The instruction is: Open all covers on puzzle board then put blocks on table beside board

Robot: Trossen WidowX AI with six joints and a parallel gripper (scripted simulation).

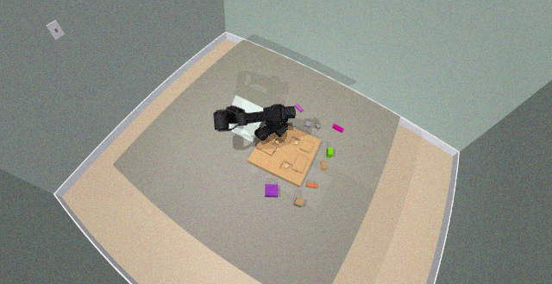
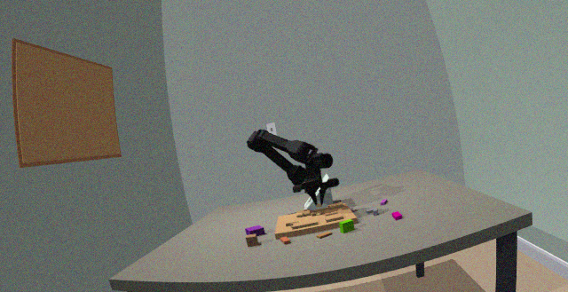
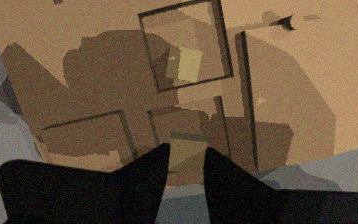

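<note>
The tan puzzle board is 100 mm ahead of my gripper tip, 20 mm to the right of it and 30 mm below it. From my gripper tip the other things lie so: grey block: 210 mm ahead, 190 mm to the left, 40 mm below; brown piece: 320 mm ahead, 20 mm to the right, 40 mm below; violet piece: 60 mm ahead, 270 mm to the left, 40 mm below.
</note>
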